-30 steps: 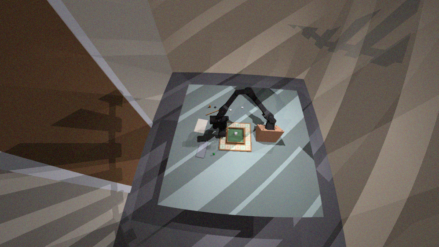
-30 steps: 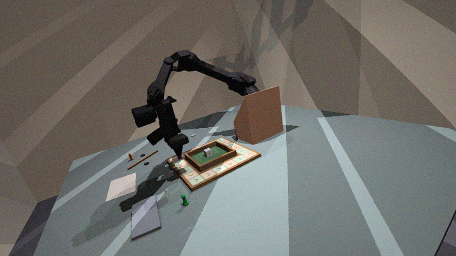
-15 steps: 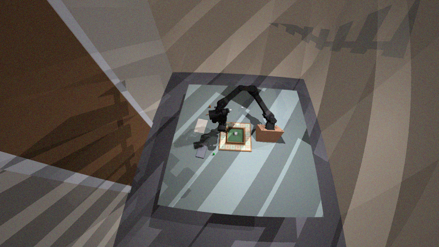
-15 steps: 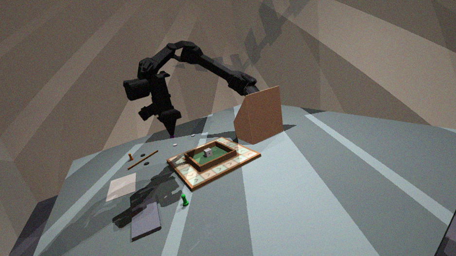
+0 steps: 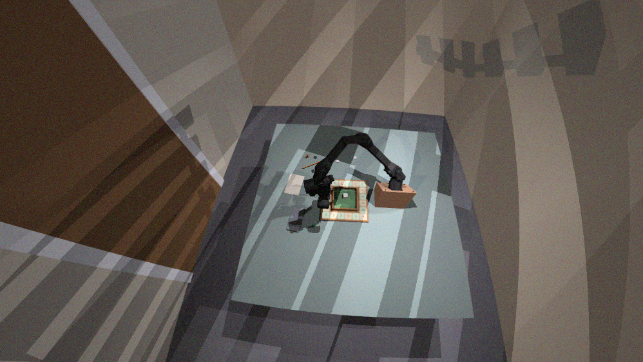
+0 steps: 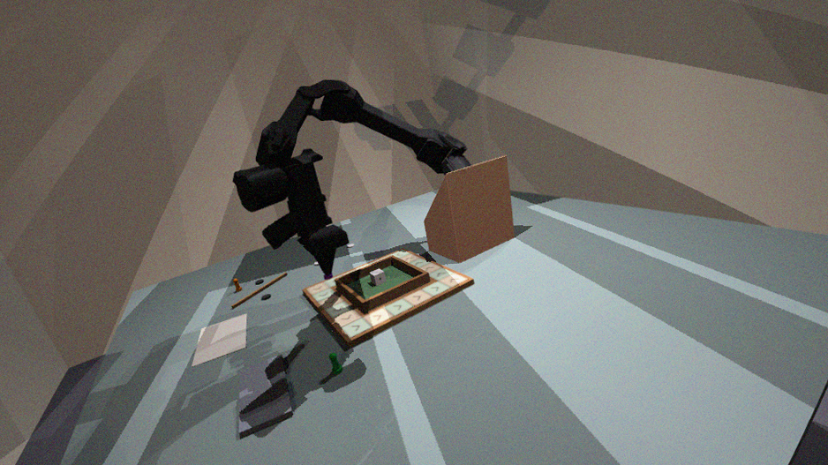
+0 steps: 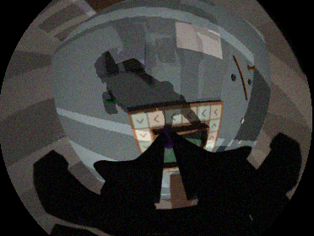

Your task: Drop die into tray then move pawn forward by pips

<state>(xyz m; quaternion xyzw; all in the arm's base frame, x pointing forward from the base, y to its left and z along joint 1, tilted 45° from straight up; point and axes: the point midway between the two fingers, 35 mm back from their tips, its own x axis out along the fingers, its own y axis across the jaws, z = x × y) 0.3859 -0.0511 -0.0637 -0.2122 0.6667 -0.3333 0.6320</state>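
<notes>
The green pawn lies 130 mm to the left of my gripper tip, 90 mm below it and 70 mm ahead of it. Also, from my gripper tip: purple pawn (10 mm above); white die (130 mm behind, 80 mm below, 50 mm to the right); grey card (180 mm ahead, 100 mm below, 80 mm to the left).
</notes>
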